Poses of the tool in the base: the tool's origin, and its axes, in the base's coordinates. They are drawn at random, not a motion.
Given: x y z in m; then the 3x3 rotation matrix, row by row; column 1 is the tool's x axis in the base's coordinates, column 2 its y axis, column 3 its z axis. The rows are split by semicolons.
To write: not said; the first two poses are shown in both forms.
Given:
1: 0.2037, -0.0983, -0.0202; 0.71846, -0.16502, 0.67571; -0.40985, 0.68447, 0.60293; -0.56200, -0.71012, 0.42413
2: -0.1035, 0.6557, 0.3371; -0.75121, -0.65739, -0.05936; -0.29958, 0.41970, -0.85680; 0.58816, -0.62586, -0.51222
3: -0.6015, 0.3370, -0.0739; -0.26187, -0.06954, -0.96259; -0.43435, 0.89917, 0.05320; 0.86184, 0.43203, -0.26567
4: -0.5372, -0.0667, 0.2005; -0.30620, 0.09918, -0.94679; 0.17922, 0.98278, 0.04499; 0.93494, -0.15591, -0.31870
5: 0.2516, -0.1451, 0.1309; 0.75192, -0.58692, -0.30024; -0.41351, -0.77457, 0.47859; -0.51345, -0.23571, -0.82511
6: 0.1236, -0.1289, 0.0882; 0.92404, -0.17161, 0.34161; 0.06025, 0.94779, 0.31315; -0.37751, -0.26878, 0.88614
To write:
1: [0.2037, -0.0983, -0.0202, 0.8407, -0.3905, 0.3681, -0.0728]
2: [-0.1035, 0.6557, 0.3371, 0.1977, 0.2921, -0.8190, 0.4526]
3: [-0.6015, 0.3370, -0.0739, 0.5856, 0.1617, -0.7789, -0.1557]
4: [-0.5372, -0.0667, 0.2005, 0.5826, -0.0862, -0.8074, 0.0343]
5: [0.2516, -0.1451, 0.1309, 0.1951, -0.9154, 0.2732, 0.2222]
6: [0.1236, -0.1289, 0.0882, 0.9693, -0.1501, 0.1855, 0.0598]
